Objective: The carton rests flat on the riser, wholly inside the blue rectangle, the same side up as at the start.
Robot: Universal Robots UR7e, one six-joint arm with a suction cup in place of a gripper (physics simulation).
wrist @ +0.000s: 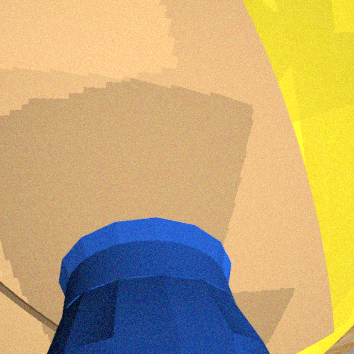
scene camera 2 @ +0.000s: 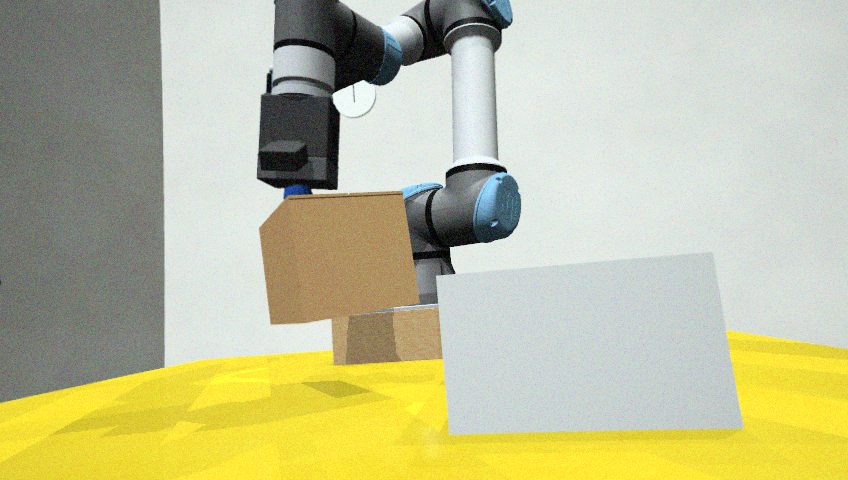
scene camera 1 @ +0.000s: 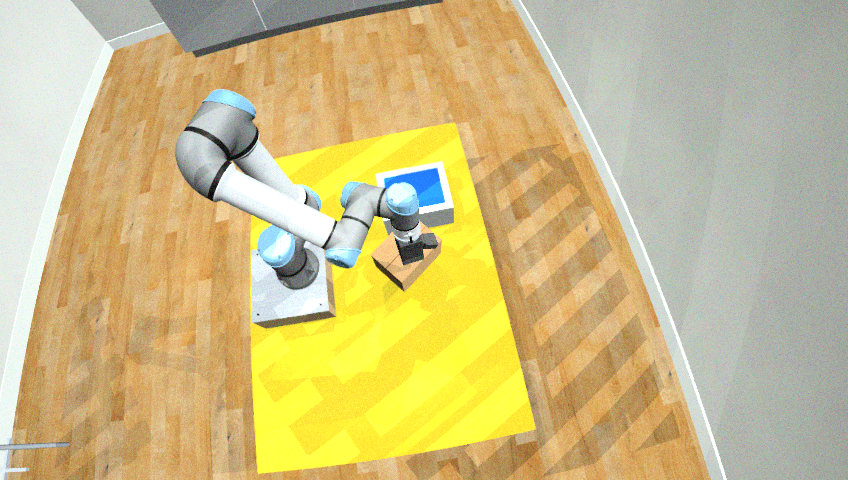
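Seen in the pictures: hand at its tool point: (wrist: 165, 251); arm's base at its link origin: (scene camera 2: 425, 303) (scene camera 1: 298, 268).
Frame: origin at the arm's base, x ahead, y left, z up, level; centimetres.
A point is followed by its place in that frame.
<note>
The brown carton (scene camera 1: 389, 259) @[y -11.1, x 32.2, z 12.4 cm] (scene camera 2: 351, 255) @[y -3.9, x 45.7, z 5.6 cm] (wrist: 130, 160) @[y -11.4, x 41.2, z 12.1 cm] hangs in the air under my suction gripper (scene camera 2: 297, 192) (wrist: 145, 230), whose blue cup is pressed on its top face. The carton is slightly tilted in the scene camera 2 view, its underside well above the yellow mat. My gripper is shut on the carton. The white-grey riser (scene camera 1: 440, 215) @[y 6.0, x 52.6, z -2.0 cm] (scene camera 2: 589, 350) @[y 16.4, x 58.5, z -4.3 cm] stands on the mat to the right of the carton in the scene camera 2 view. The blue rectangle (scene camera 1: 431, 178) @[y 19.3, x 53.3, z 2.1 cm] lies on the riser's top; the arm's wrist hides part of it in the scene camera 1 view.
The arm's base stands on a grey-topped wooden pedestal (scene camera 1: 291, 306) @[y -12.7, x -4.3, z 0.1 cm] (scene camera 2: 368, 339) @[y -10.3, x 8.5, z -5.7 cm] on the yellow mat (scene camera 1: 380, 380) @[y -42.2, x 17.9, z -10.0 cm] (scene camera 2: 208, 428) @[y -17.3, x 49.9, z -9.9 cm]. Grey cabinets (scene camera 1: 285, 17) stand at the far end of the room. A round white clock (scene camera 2: 355, 102) hangs on the wall.
</note>
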